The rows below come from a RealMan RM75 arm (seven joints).
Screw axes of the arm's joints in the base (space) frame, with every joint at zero. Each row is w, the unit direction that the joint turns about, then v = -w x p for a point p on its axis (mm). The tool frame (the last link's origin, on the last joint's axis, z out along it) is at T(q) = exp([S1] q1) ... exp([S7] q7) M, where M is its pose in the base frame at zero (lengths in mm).
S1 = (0, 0, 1, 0.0, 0.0, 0.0)
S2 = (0, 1, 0, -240.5, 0.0, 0.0)
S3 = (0, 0, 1, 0.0, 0.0, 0.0)
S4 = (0, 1, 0, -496.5, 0.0, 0.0)
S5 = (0, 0, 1, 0.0, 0.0, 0.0)
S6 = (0, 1, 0, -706.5, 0.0, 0.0)
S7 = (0, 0, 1, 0.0, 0.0, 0.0)
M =
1 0 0 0.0
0 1 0 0.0
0 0 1 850.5
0 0 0 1
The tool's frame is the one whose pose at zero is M.
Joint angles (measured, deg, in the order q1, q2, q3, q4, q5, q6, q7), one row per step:
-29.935 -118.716 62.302 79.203 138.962 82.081 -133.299
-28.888 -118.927 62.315 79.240 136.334 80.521 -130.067
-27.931 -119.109 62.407 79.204 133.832 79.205 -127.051
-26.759 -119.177 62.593 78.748 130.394 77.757 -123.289
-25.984 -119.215 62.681 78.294 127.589 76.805 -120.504
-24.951 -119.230 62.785 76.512 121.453 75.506 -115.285
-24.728 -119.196 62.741 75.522 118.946 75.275 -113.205
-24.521 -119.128 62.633 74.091 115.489 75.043 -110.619
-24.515 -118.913 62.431 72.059 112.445 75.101 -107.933
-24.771 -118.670 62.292 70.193 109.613 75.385 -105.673
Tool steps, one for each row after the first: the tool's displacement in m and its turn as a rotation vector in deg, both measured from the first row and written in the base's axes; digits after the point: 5 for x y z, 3 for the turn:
0.00074 -0.00069 -0.00084 0.652 -1.211 -2.935
0.00148 -0.00165 -0.00182 1.201 -2.309 -5.595
0.00151 -0.00330 -0.00334 1.707 -3.856 -8.614
0.00216 -0.00446 -0.00435 2.134 -5.260 -10.814
0.00453 -0.00655 -0.00780 2.580 -8.939 -14.608
0.00552 -0.00730 -0.00927 2.622 -10.553 -15.996
0.00710 -0.00807 -0.01082 2.809 -12.935 -17.647
0.00631 -0.00874 -0.01286 2.679 -14.985 -18.931
0.00735 -0.00888 -0.01450 2.461 -17.009 -20.219

